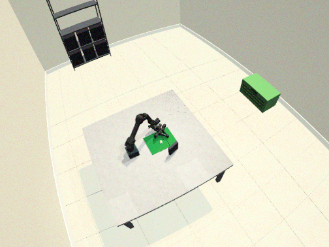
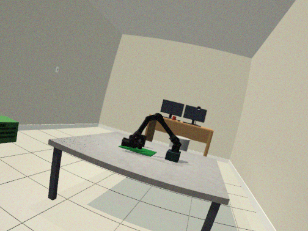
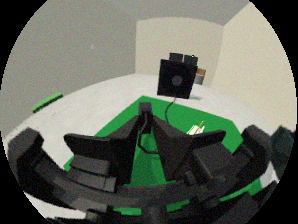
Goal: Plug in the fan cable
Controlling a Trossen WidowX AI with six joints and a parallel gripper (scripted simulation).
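Right now the black plug is 10 mm to the right of my gripper tip and 10 mm below it. From my gripper tip the other things lie so: black fan (170 mm to the right, 60 mm behind, 30 mm above); white header (90 mm behind, 30 mm below, 10 mm to the right); green circuit board (80 mm behind, 50 mm below, 10 mm to the left).
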